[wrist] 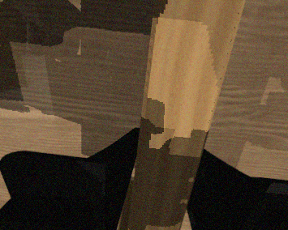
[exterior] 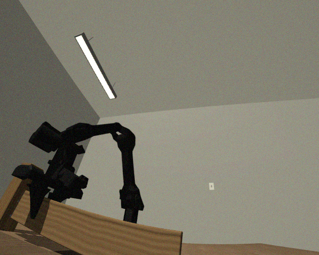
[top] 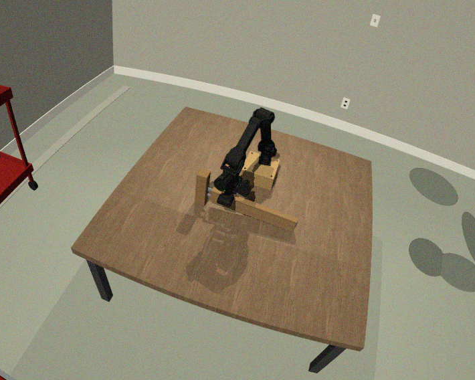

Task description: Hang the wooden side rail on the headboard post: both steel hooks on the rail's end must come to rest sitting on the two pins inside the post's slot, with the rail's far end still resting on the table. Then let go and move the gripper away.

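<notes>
Right now my gripper tip is 2 cm past the headboard post, 13 cm to the left of it and 4 cm below it.
</notes>
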